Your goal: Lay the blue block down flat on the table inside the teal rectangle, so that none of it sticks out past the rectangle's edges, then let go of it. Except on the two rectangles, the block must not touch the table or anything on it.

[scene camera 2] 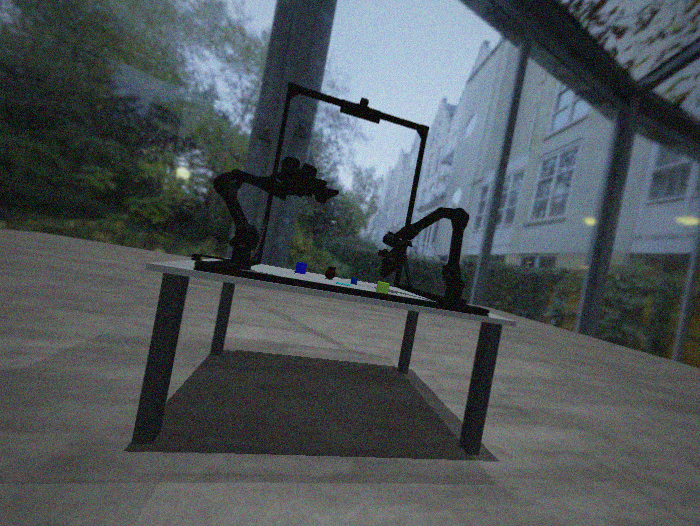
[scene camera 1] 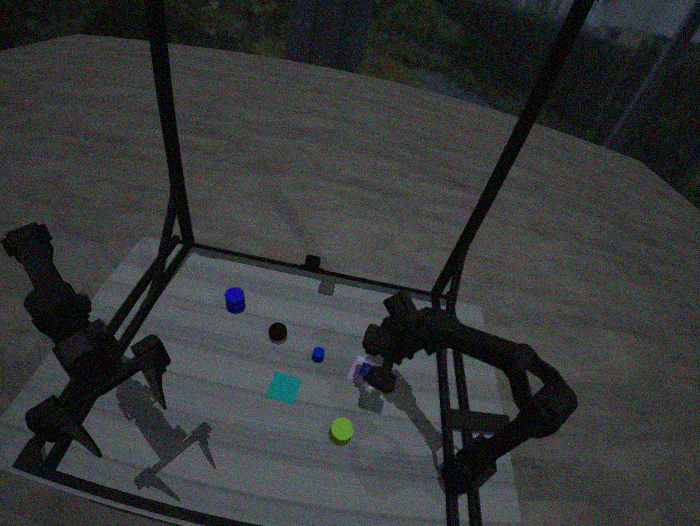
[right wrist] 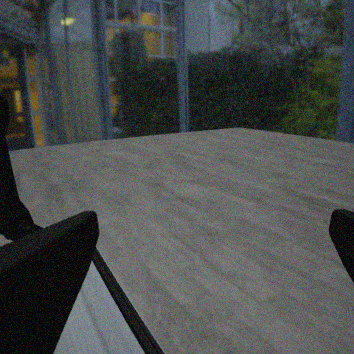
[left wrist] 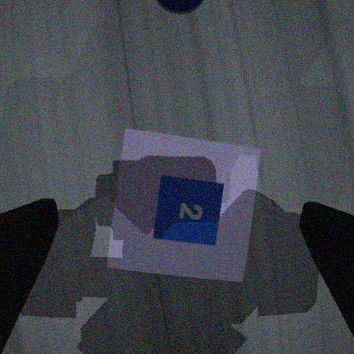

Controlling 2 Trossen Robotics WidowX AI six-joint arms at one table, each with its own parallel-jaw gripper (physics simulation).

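Frame: origin at the left arm's base, x right, y back, z down, level; metres.
Seen in the pictures: left gripper, fingertip midpoint: (scene camera 2: 381, 277) (scene camera 1: 368, 363) (left wrist: 181, 212); right gripper, fingertip midpoint: (scene camera 2: 333, 187) (scene camera 1: 133, 431) (right wrist: 214, 222); left arm's base, origin of the base link: (scene camera 2: 452, 301) (scene camera 1: 459, 478); right arm's base, origin of the base link: (scene camera 2: 239, 263).
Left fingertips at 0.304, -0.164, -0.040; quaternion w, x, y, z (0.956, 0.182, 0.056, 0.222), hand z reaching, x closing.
Pixels of each thing's middle, then the offset from my left fingertips to it, as dx, dy, dz. "spot": a spot on its surface instead.
- blue block, body centre: (left wrist: 186, 208) (scene camera 1: 366, 370) +0.005, +0.006, +0.050
- lilac rectangle, surface spot: (left wrist: 137, 145) (scene camera 1: 350, 376) spot: -0.005, -0.037, +0.058
- teal rectangle, surface spot: (scene camera 1: 284, 387) (scene camera 2: 344, 284) spot: -0.020, -0.211, +0.058
- small blue cylinder, body centre: (scene camera 1: 318, 354) (scene camera 2: 354, 280) +0.059, -0.117, +0.044
- green cylinder, body centre: (scene camera 1: 341, 431) (scene camera 2: 382, 287) -0.150, -0.092, +0.037
- dark brown round object, body centre: (scene camera 1: 277, 331) (scene camera 2: 329, 274) +0.132, -0.220, +0.034
- larger blue cylinder, body centre: (scene camera 1: 235, 300) (scene camera 2: 301, 268) +0.242, -0.339, +0.032
The blue block (scene camera 1: 365, 369) (left wrist: 172, 200), marked "2", lies flat on the lilac rectangle (scene camera 1: 354, 368) (left wrist: 137, 145); in the left wrist view it is well inside the edges. My left gripper (scene camera 1: 368, 363) (scene camera 2: 388, 268) (left wrist: 181, 212) is open above the block, pointing down, one finger to each side of it. It partly hides block and rectangle in scene camera 1. The teal rectangle (scene camera 1: 284, 387) (scene camera 2: 343, 283) lies bare, left of the lilac one in scene camera 1. My right gripper (scene camera 1: 132, 430) (scene camera 2: 335, 193) (right wrist: 214, 222) is open and empty, high up, away from the block.
A small blue cylinder (scene camera 1: 318, 355) (scene camera 2: 354, 281) (left wrist: 180, 4) stands between the rectangles, slightly behind. A green cylinder (scene camera 1: 341, 430) (scene camera 2: 382, 287) stands in front. A dark brown round object (scene camera 1: 277, 332) (scene camera 2: 330, 273) and a larger blue cylinder (scene camera 1: 234, 300) (scene camera 2: 301, 268) are farther back left.
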